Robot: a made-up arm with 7 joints. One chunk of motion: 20 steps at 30 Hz.
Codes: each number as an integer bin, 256 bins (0 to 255) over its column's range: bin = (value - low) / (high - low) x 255, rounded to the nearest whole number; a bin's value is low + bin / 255 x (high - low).
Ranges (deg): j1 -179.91..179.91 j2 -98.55..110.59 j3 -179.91..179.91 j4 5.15..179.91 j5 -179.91..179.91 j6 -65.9..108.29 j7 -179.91..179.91
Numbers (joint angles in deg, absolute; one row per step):
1: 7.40 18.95 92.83 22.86 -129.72 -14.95 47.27
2: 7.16 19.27 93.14 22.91 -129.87 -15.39 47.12
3: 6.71 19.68 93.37 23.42 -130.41 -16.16 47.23
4: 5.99 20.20 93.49 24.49 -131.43 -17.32 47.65
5: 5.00 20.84 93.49 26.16 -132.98 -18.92 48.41
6: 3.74 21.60 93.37 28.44 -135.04 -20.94 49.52
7: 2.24 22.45 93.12 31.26 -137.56 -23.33 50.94
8: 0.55 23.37 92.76 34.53 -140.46 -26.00 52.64
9: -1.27 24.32 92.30 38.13 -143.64 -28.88 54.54
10: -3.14 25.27 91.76 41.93 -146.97 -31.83 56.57
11: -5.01 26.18 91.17 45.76 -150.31 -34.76 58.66
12: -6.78 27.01 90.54 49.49 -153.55 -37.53 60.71
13: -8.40 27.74 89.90 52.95 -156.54 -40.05 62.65
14: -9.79 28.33 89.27 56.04 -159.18 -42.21 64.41
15: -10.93 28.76 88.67 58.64 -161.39 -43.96 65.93
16: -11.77 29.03 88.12 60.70 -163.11 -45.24 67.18
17: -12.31 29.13 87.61 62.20 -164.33 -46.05 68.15
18: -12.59 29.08 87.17 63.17 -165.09 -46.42 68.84
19: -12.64 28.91 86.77 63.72 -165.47 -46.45 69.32
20: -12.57 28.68 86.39 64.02 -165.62 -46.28 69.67
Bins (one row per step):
1: 133 143 193 26 36 75 161
2: 133 144 194 26 35 74 161
3: 132 144 194 27 35 73 161
4: 132 145 194 28 34 71 161
5: 131 146 194 31 33 69 162
6: 130 146 194 34 32 66 163
7: 129 148 193 38 30 62 164
8: 128 149 193 43 28 58 165
9: 127 150 193 48 26 54 166
10: 125 151 193 54 23 50 168
11: 124 152 192 59 21 46 169
12: 123 153 192 65 19 42 171
13: 122 154 191 70 17 38 172
14: 121 155 191 74 15 35 173
15: 120 155 190 78 13 32 174
16: 119 156 190 81 12 30 175
17: 119 156 190 83 11 29 176
18: 119 156 189 85 11 29 176
19: 119 155 189 85 10 28 177
20: 119 155 189 86 10 29 177

